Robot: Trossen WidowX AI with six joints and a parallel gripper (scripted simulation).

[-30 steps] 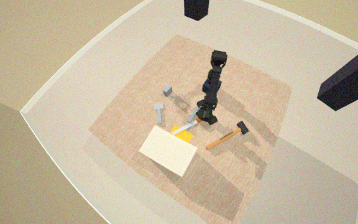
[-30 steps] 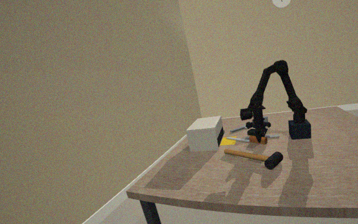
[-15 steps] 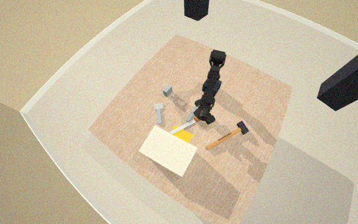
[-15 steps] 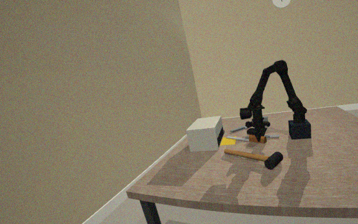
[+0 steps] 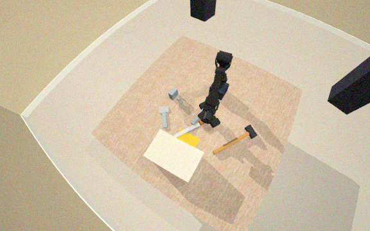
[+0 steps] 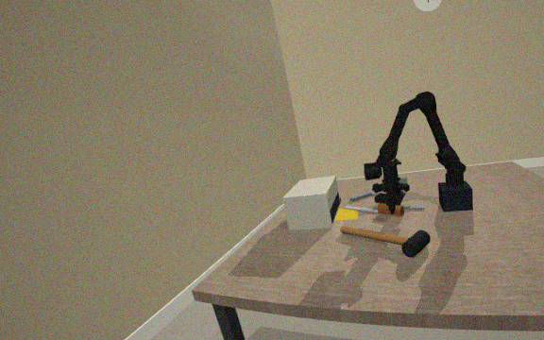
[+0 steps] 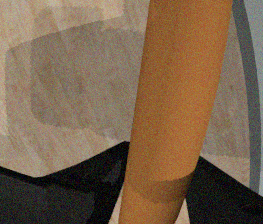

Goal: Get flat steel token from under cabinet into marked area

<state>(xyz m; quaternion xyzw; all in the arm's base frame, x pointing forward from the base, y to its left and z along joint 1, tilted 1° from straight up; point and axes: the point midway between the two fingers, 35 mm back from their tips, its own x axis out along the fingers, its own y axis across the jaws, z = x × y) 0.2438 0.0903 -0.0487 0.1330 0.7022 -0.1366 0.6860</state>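
My gripper tip is now 3 cm past the grey flat tool and 7 cm to the left of it. Also, from my gripper tip: tiny cube 1 cm ahead, 28 cm to the right; grey t-shaped tool 18 cm ahead, 27 cm to the right; grey block 1 cm ahead, 33 cm to the right, 2 cm above.
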